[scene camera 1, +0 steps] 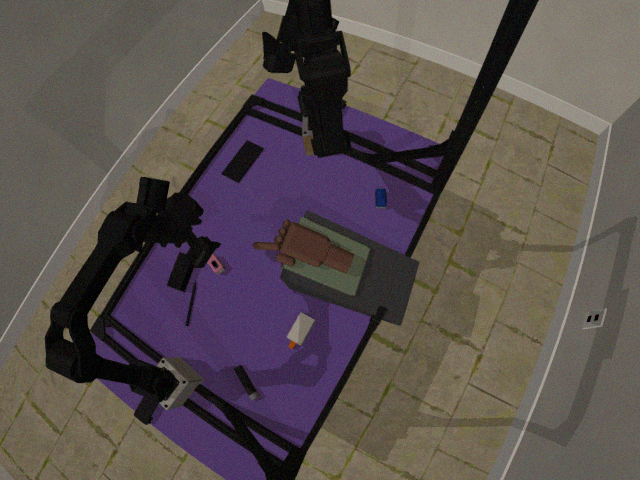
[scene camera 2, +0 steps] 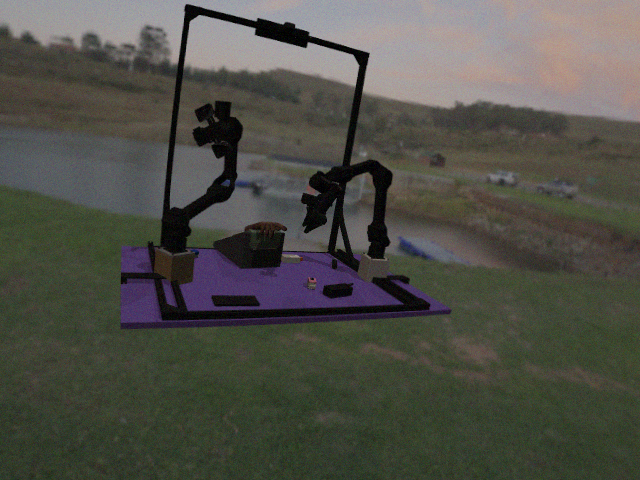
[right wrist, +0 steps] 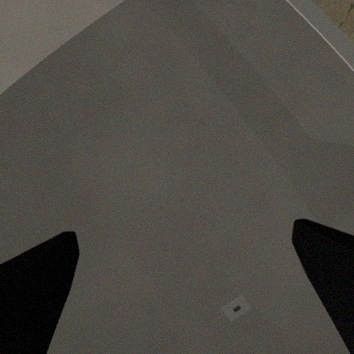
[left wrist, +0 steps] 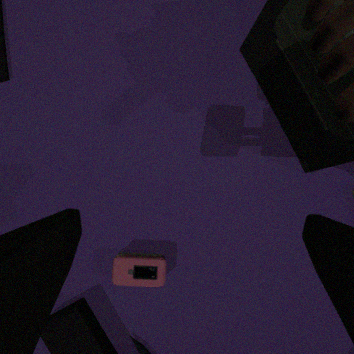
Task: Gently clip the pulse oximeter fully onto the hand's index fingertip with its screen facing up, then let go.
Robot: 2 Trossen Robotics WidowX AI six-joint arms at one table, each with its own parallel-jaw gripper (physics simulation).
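Frame: origin at the left arm's base, x back, y left, z down, level; metres.
Seen in the pictures: left gripper, fingertip midpoint: (scene camera 1: 210, 233) (scene camera 2: 303, 229) (left wrist: 194, 223); right gripper, fingertip midpoint: (scene camera 1: 269, 12) (scene camera 2: 207, 133) (right wrist: 186, 236); left arm's base, link origin: (scene camera 1: 164, 383) (scene camera 2: 375, 256); right arm's base, link origin: (scene camera 2: 175, 250).
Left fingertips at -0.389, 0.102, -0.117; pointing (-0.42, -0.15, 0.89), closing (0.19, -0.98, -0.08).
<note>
Offsets run from my left fingertips to a thing's top centre, as dx, dy, dz.
The pink pulse oximeter @(+0.055, +0.036, +0.189) (scene camera 1: 216, 264) (scene camera 2: 311, 282) (left wrist: 139, 271) lies on the purple table with its dark screen facing up, apart from the hand. The brown hand (scene camera 1: 307, 245) (scene camera 2: 266, 227) rests on a green pad on a dark sloped stand; its index finger (scene camera 1: 264, 246) sticks out past the pad's edge. My left gripper (scene camera 2: 312, 223) (left wrist: 194, 223) is open and empty, high above the table near the oximeter, which shows low between its fingers in the left wrist view. My right gripper (scene camera 2: 199, 124) (right wrist: 186, 236) is open and empty, raised high and facing a wall.
A black block @(+0.140, +0.110, +0.187) (scene camera 1: 179, 272) (scene camera 2: 338, 290) and a thin dark pen @(+0.193, +0.026, +0.213) (scene camera 1: 191, 304) lie beside the oximeter. A flat black slab @(-0.267, +0.210, +0.214) (scene camera 1: 242, 161) (scene camera 2: 235, 300), a blue item @(-0.402, -0.250, +0.190) (scene camera 1: 381, 197), a white box with an orange end @(+0.060, -0.289, +0.195) (scene camera 1: 301, 328) and a dark cylinder @(+0.262, -0.256, +0.195) (scene camera 1: 245, 381) lie farther away. A black frame borders the table.
</note>
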